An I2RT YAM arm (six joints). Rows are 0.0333 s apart.
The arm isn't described. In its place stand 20 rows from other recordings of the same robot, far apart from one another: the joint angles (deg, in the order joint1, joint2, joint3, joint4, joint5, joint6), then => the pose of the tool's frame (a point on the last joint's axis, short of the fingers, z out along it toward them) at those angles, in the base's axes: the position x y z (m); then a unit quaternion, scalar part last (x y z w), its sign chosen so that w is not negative.
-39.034 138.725 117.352 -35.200 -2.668 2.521 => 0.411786, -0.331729, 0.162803, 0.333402, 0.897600, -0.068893, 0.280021
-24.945 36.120 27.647 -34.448 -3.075 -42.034 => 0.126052, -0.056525, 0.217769, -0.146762, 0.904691, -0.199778, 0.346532
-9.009 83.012 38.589 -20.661 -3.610 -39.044 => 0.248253, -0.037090, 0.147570, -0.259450, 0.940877, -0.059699, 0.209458
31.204 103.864 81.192 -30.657 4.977 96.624 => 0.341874, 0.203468, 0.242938, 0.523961, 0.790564, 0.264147, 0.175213
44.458 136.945 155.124 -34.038 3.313 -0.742 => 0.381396, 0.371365, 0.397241, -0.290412, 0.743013, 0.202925, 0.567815
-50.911 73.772 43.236 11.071 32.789 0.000 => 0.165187, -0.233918, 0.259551, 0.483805, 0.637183, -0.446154, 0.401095
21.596 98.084 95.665 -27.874 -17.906 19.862 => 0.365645, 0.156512, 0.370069, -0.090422, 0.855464, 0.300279, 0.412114
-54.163 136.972 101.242 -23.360 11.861 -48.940 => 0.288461, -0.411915, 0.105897, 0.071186, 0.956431, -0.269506, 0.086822
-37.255 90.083 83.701 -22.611 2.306 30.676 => 0.290746, -0.222928, 0.356787, 0.489743, 0.708736, -0.046429, 0.505657
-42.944 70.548 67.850 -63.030 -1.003 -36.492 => 0.164900, -0.152619, 0.310927, 0.053178, 0.976168, -0.127754, 0.167173
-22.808 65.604 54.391 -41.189 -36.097 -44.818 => 0.216133, -0.068136, 0.283720, -0.269823, 0.864464, 0.073183, 0.417783
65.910 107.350 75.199 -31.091 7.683 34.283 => 0.162423, 0.351612, 0.188334, -0.249600, 0.938163, 0.135296, 0.198103
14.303 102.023 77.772 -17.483 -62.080 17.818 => 0.370796, 0.126998, 0.265430, -0.186741, 0.788019, 0.549117, 0.206454
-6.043 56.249 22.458 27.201 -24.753 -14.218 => 0.216303, -0.007909, 0.234408, -0.194213, 0.717211, 0.043223, 0.667849
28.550 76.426 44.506 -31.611 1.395 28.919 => 0.216993, 0.117077, 0.193413, 0.005921, 0.973355, 0.099663, 0.206427
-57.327 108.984 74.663 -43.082 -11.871 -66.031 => 0.203634, -0.303956, 0.168340, -0.086333, 0.984924, -0.047297, 0.142249
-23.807 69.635 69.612 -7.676 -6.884 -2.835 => 0.259277, -0.109729, 0.406253, 0.097945, 0.746263, -0.107352, 0.649595
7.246 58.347 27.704 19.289 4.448 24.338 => 0.228687, 0.026294, 0.243422, 0.139189, 0.760766, 0.143440, 0.617484
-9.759 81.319 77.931 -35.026 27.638 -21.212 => 0.303664, -0.068985, 0.354319, 0.016174, 0.880318, -0.320064, 0.349769
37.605 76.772 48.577 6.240 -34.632 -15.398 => 0.225062, 0.198890, 0.269003, -0.502111, 0.633799, 0.344942, 0.476653
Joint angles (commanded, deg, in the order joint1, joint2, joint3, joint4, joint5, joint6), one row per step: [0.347 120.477 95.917 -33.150 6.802 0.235]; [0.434 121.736 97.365 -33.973 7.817 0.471]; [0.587 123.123 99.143 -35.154 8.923 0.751]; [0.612 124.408 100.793 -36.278 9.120 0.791]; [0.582 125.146 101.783 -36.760 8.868 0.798]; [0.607 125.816 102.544 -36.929 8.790 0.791]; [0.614 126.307 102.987 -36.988 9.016 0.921]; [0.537 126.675 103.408 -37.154 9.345 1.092]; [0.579 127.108 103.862 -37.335 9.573 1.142]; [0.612 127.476 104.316 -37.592 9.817 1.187]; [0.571 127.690 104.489 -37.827 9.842 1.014]
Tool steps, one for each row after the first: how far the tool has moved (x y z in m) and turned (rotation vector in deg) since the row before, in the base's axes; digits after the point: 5 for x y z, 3 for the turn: [0.00406 0.00010 -0.00275 -0.741 0.599 -0.649]; [0.00437 0.00060 -0.00243 -0.808 0.742 -0.658]; [0.00395 0.00013 -0.00243 -0.158 0.751 -0.109]; [0.00261 -0.00007 -0.00109 0.219 0.231 0.090]; [0.00245 0.00028 -0.00148 0.063 0.080 0.070]; [0.00161 -0.00006 -0.00162 -0.133 0.085 -0.217]; [0.00120 -0.00083 -0.00086 -0.203 0.084 -0.386]; [0.00134 0.00023 -0.00124 -0.176 0.150 -0.113]; [0.00112 0.00014 -0.00079 -0.193 0.161 -0.125]; [0.00029 -0.00036 -0.00103 -0.108 0.304 0.096]
